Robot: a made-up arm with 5 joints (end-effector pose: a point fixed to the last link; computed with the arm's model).
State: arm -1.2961 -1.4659 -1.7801 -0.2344 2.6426
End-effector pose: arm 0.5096 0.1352 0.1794 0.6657 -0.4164 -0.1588 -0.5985
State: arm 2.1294 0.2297 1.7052 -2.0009 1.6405
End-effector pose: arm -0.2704 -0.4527 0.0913 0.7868 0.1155 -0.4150 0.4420
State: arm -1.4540 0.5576 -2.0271 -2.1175 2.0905
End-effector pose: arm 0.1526 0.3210 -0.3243 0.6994 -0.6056 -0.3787 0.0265
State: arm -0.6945 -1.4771 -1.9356 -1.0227 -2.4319
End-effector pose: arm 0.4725 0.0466 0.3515 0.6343 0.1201 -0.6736 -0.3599
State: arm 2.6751 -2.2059 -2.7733 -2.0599 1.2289
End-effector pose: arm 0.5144 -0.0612 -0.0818 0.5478 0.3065 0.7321 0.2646
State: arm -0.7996 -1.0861 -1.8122 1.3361 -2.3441
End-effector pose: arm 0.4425 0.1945 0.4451 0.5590 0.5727 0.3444 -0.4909
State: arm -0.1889 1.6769 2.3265 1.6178 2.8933
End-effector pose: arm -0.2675 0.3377 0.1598 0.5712 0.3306 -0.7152 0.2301
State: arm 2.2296 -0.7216 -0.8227 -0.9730 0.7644
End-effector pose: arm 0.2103 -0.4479 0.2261 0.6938 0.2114 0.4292 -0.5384
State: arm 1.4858 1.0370 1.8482 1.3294 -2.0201
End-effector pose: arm -0.3285 -0.0297 0.3303 0.2902 -0.4782 0.7936 -0.2395
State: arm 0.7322 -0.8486 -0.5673 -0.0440 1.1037
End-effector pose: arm 0.2657 -0.0778 0.4548 0.6625 -0.4082 0.1049 -0.6192
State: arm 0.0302 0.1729 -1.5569 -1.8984 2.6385
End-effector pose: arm 0.2057 0.4241 0.3976 0.5870 0.1500 -0.7593 -0.2376
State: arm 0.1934 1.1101 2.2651 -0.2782 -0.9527
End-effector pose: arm -0.1622 0.2880 0.4701 0.4038 0.2647 0.5978 -0.6399
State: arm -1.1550 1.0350 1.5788 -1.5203 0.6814
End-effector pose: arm 0.0458 0.5464 0.0239 0.2472 0.3871 -0.5336 -0.7101
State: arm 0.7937 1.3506 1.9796 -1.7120 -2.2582
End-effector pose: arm -0.4346 -0.0251 0.3054 0.7911 0.3024 0.4017 0.3485
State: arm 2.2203 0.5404 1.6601 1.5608 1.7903
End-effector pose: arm -0.2336 -0.3153 0.2317 0.4557 0.5719 -0.2013 -0.6517
